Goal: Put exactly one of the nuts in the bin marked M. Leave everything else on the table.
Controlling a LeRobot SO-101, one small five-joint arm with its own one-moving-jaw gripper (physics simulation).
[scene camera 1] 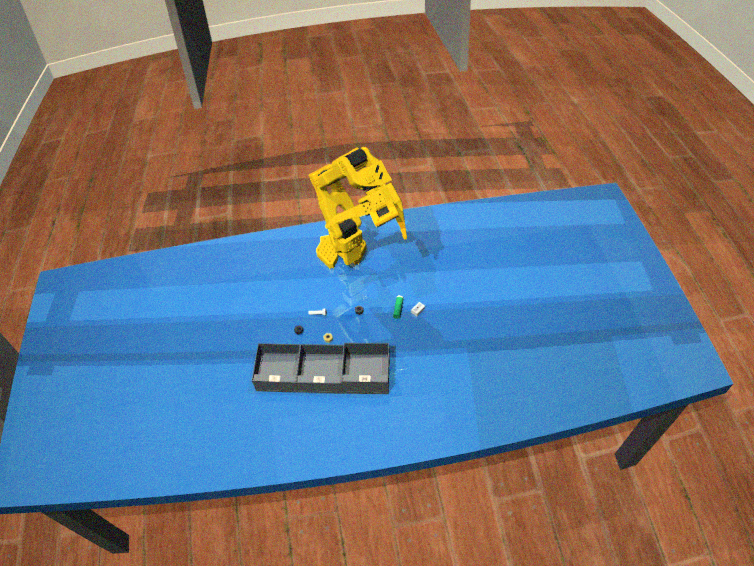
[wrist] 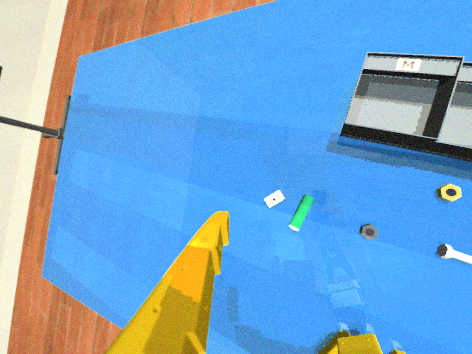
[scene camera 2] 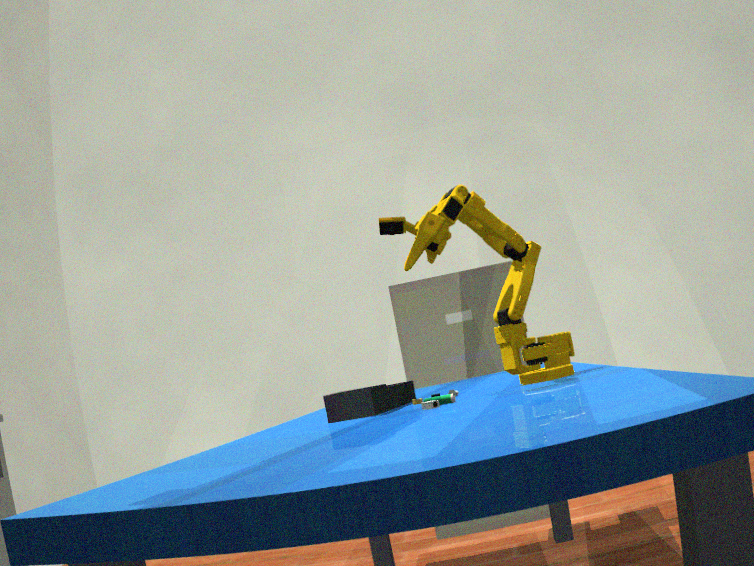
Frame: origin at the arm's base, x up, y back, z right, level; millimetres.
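Seen in the pictures: hand at its tool point: (scene camera 1: 403,237) (wrist: 228,223) (scene camera 2: 407,268); arm's base at its link origin: (scene camera 1: 342,258) (scene camera 2: 536,381).
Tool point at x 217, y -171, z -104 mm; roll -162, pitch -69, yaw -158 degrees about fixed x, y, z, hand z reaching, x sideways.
Pixels of each thing's top centre, then the offset from my tool point to it.
- grey-brown nut at its top centre: (wrist: 369,232) (scene camera 1: 358,308) dx -208, dy +20, dz +90 mm
- yellow nut at its top centre: (wrist: 451,192) (scene camera 1: 327,336) dx -208, dy -36, dz +160 mm
- black round thing at its top centre: (scene camera 1: 298,328) dx -208, dy -6, dz +216 mm
- white bolt-like piece at its top centre: (wrist: 467,259) (scene camera 1: 316,310) dx -203, dy +30, dz +174 mm
- green cylinder at its top centre: (wrist: 300,213) (scene camera 2: 439,396) (scene camera 1: 398,304) dx -202, dy +10, dz +10 mm
- small white block at its top centre: (wrist: 273,198) (scene camera 2: 429,401) (scene camera 1: 418,307) dx -205, dy -3, dz -28 mm
A grey-brown nut (scene camera 1: 359,313) (wrist: 363,231) lies on the table between the arm's base and the bins. A yellow nut (scene camera 1: 327,339) (wrist: 442,193) lies nearer the bin row. A black round thing (scene camera 1: 298,329), probably a nut, lies left of it in scene camera 1. Bin M (scene camera 1: 365,387) (wrist: 380,138) is the right-hand compartment in scene camera 1; no nut shows inside it. My gripper (scene camera 1: 368,234) (scene camera 2: 419,265) is open and empty, high above the table near the base, away from the nuts. In the wrist view one notched jaw shows; the moving jaw is out of the picture.
A white bolt-like piece (scene camera 1: 316,312) (wrist: 459,254) lies left of the grey-brown nut in scene camera 1. A green cylinder (scene camera 1: 398,307) (scene camera 2: 439,399) (wrist: 302,213) and a small white block (scene camera 1: 417,308) (scene camera 2: 429,404) (wrist: 274,199) lie right of it. Two other compartments adjoin bin M.
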